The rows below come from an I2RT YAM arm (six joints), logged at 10 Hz.
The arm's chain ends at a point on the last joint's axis. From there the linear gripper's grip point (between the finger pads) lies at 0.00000 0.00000 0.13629 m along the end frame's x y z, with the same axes.
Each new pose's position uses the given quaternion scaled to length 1; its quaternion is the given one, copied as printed.
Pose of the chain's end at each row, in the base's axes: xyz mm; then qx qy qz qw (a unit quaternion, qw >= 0):
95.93 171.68 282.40 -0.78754 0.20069 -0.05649 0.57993
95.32 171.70 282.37 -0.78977 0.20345 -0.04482 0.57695
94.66 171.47 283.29 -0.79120 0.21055 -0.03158 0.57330
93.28 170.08 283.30 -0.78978 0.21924 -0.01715 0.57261
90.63 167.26 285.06 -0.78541 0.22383 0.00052 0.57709
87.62 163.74 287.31 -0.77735 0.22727 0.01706 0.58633
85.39 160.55 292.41 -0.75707 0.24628 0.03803 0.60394
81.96 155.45 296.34 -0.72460 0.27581 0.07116 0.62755
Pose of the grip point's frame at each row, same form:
139.78 293.08 238.65 -0.78754 0.20069 -0.05649 0.57993
136.96 293.42 237.36 -0.78977 0.20345 -0.04482 0.57695
134.37 293.30 236.86 -0.79120 0.21055 -0.03158 0.57330
131.19 292.33 236.46 -0.78978 0.21924 -0.01715 0.57261
125.73 290.84 239.55 -0.78541 0.22383 0.00052 0.57709
120.33 289.03 244.81 -0.77735 0.22727 0.01706 0.58633
118.09 287.73 255.94 -0.75707 0.24628 0.03803 0.60394
115.08 284.75 268.78 -0.72460 0.27581 0.07116 0.62755

